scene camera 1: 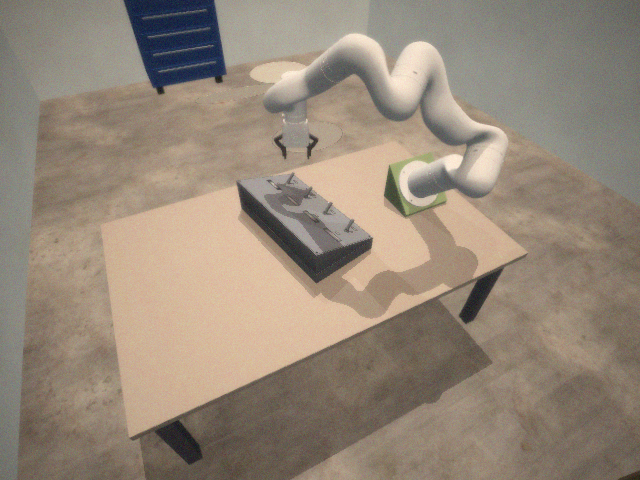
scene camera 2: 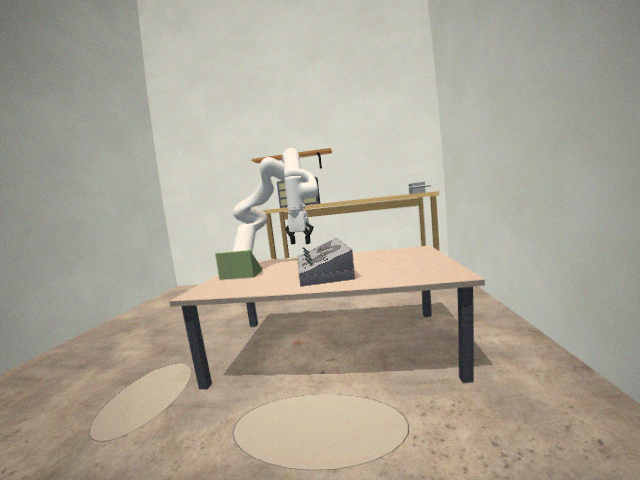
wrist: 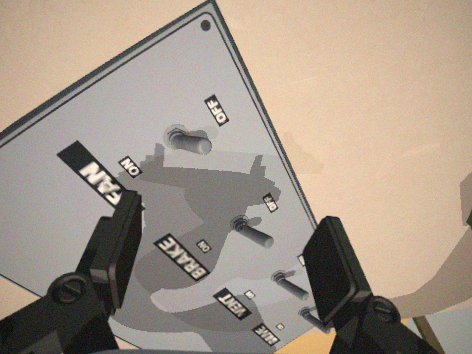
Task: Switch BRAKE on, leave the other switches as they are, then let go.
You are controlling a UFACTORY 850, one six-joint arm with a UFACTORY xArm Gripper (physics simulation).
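A grey sloped switch panel [scene camera 1: 279, 235] [scene camera 2: 327, 277] [wrist: 100, 115] stands on the table. The BRAKE lever [scene camera 1: 308, 191] [wrist: 254, 233] is second from the far end in the scene camera 1 view and leans toward its OFF label [wrist: 270, 202]. The FAN lever [scene camera 1: 290, 178] [wrist: 190, 141], the VENT lever [scene camera 1: 328, 207] [wrist: 291, 286] and a fourth lever [scene camera 1: 349, 225] [wrist: 314, 319] lean the same way. My gripper [scene camera 1: 297, 156] [scene camera 2: 300, 241] [wrist: 231, 224] is open and empty, above the FAN and BRAKE end of the panel, apart from the levers.
The arm's green wedge base [scene camera 1: 395, 191] [scene camera 2: 235, 265] stands on the table [scene camera 1: 206, 330] [scene camera 2: 403, 268], beside the panel's lever side. A blue drawer cabinet [scene camera 1: 178, 43] stands off on the floor. A wooden bench [scene camera 2: 372, 200] stands behind the table in the scene camera 2 view.
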